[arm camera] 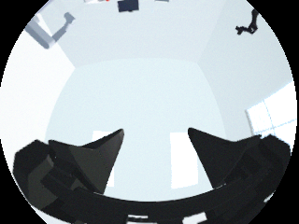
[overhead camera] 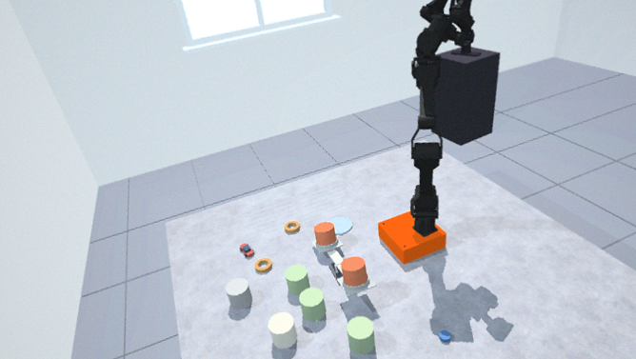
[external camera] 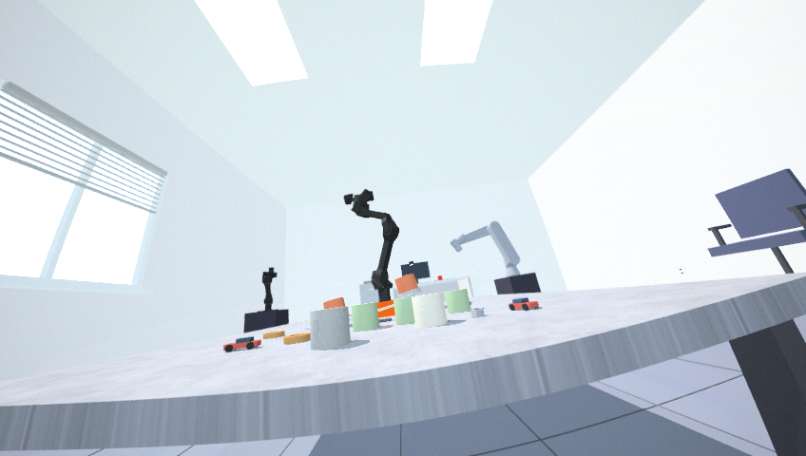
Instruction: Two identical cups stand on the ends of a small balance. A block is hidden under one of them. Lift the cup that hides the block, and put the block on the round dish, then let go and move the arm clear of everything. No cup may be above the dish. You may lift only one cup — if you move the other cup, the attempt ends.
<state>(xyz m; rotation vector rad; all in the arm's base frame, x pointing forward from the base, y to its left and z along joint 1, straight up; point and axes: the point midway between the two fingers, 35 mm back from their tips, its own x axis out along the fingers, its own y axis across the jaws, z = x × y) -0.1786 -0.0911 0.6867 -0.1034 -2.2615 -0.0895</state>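
Now: the small pale block 730 mm below my gripper tip, 490 mm ahead of it and 90 mm to the right of it. From my gripper tip the other things lie so: blue disc 770 mm below, 410 mm to the left, 410 mm ahead; then small balance 740 mm below, 510 mm ahead, 40 mm to the left; then pale blue round dish 770 mm below, 400 mm ahead, 170 mm to the right.
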